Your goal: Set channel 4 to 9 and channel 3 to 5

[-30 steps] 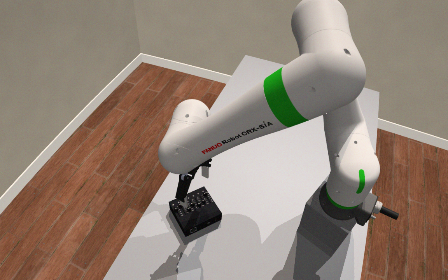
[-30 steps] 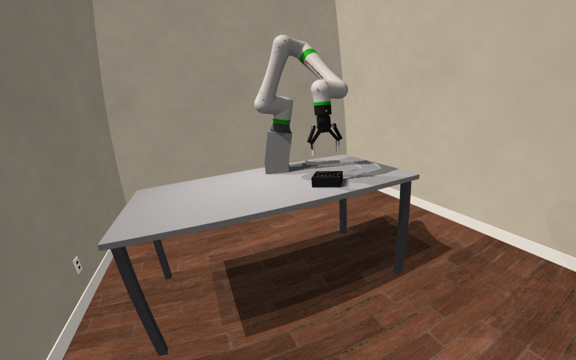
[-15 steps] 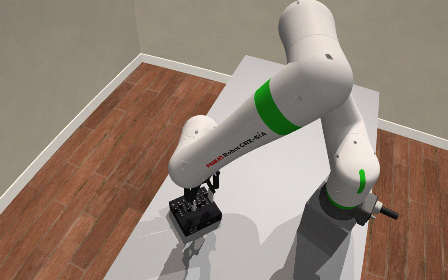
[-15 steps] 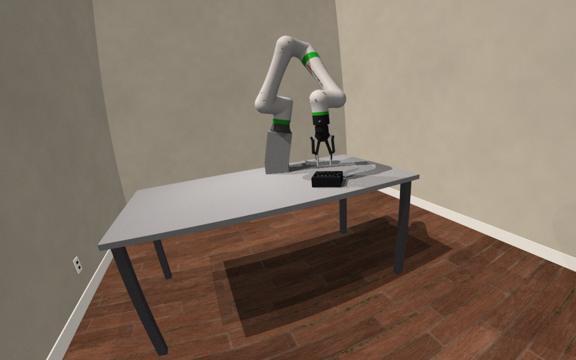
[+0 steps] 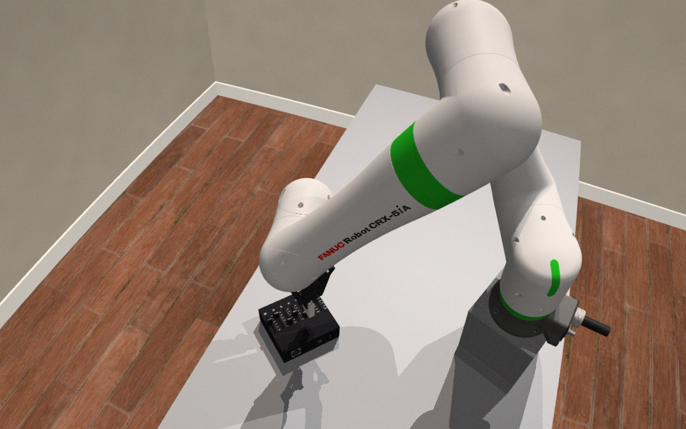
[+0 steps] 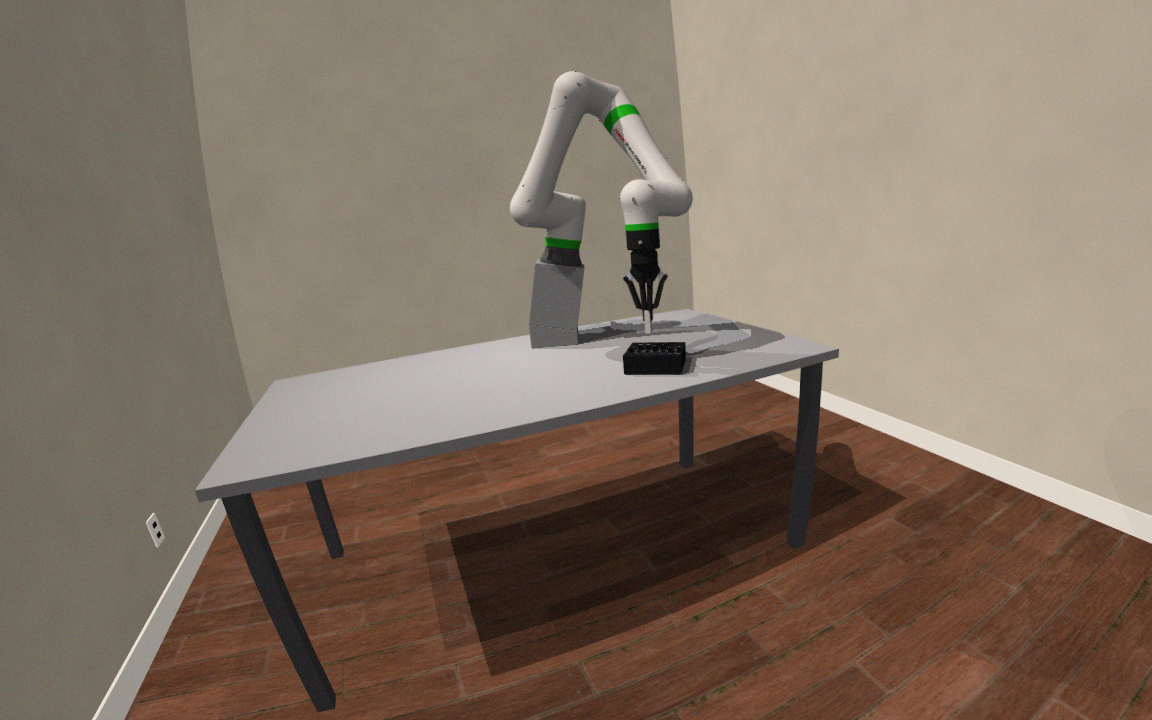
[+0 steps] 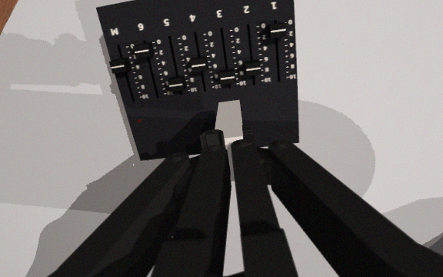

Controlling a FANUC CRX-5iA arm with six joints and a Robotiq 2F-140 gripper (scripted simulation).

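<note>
My hand is 7 cm above the channel 3 cap, 2 cm short of it and 1 cm to the left of it. From my hand the other things lie so: channel 2 cap 7 cm below, 3 cm to the right, 2 cm ahead; then channel 5 fader 7 cm below, 4 cm ahead, 3 cm to the left; then channel 4 fader 7 cm below, 4 cm ahead.
</note>
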